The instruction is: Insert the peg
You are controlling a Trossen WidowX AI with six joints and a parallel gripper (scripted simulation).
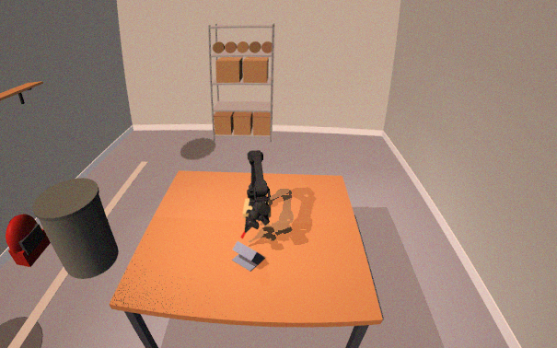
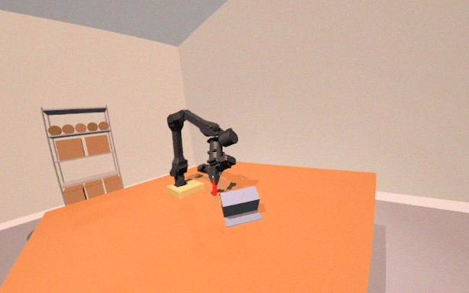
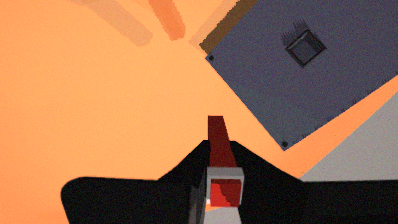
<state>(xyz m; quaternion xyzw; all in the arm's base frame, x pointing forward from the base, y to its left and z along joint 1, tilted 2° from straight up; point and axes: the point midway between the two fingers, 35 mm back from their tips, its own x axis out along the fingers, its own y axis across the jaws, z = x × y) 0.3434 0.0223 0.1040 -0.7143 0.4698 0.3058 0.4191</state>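
Now: gripper tip 10 cm short of the panel, 3 cm to the right of it and 6 cm above it. The rest, counted from my gripper tip: peg (1 cm behind, 1 cm to the left, 1 cm above).
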